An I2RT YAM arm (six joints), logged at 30 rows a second.
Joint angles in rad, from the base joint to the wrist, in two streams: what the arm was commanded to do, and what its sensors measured. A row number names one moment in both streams.
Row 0, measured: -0.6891, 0.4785, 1.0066, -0.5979, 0.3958, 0.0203
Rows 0 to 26, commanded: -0.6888, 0.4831, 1.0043, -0.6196, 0.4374, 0.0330; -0.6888, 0.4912, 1.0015, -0.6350, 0.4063, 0.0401; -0.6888, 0.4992, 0.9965, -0.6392, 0.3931, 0.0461; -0.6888, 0.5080, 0.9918, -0.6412, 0.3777, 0.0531; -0.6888, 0.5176, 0.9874, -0.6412, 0.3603, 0.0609; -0.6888, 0.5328, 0.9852, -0.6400, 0.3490, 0.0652; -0.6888, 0.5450, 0.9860, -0.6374, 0.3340, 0.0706; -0.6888, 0.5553, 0.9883, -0.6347, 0.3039, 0.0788; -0.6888, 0.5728, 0.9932, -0.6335, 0.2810, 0.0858; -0.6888, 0.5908, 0.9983, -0.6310, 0.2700, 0.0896; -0.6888, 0.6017, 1.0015, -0.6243, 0.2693, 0.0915; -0.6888, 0.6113, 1.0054, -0.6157, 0.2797, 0.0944; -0.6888, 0.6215, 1.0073, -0.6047, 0.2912, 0.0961; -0.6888, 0.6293, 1.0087, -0.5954, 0.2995, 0.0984; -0.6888, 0.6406, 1.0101, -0.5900, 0.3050, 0.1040; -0.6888, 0.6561, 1.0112, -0.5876, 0.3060, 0.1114; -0.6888, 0.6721, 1.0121, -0.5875, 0.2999, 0.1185; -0.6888, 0.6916, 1.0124, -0.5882, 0.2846, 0.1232; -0.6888, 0.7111, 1.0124, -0.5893, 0.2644, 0.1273; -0.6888, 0.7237, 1.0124, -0.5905, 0.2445, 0.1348; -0.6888, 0.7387, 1.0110, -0.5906, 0.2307, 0.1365; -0.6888, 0.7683, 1.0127, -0.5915, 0.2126, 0.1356; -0.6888, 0.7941, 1.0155, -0.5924, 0.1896, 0.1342; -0.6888, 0.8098, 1.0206, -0.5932, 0.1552, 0.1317; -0.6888, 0.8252, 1.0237, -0.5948, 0.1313, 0.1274; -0.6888, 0.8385, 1.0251, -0.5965, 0.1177, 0.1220; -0.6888, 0.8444, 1.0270, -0.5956, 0.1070, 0.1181
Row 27, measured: -0.6903, 0.7945, 0.9976, -0.5847, 0.2398, 0.1197
